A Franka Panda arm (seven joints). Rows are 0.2 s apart.
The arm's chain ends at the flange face. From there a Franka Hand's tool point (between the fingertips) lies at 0.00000 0.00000 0.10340 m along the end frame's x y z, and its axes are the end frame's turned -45 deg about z.
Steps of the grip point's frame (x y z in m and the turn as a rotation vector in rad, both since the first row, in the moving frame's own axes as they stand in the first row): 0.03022 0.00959 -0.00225 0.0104 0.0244 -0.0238; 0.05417 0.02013 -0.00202 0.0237 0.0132 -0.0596; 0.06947 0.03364 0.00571 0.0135 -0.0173 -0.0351
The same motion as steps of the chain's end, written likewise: 0.02716 -0.01203 -0.00221 0.0246 0.0099 -0.0238; 0.05339 -0.02140 -0.00198 0.0261 -0.0074 -0.0596; 0.07516 -0.02565 0.00573 -0.0027 -0.0218 -0.0351
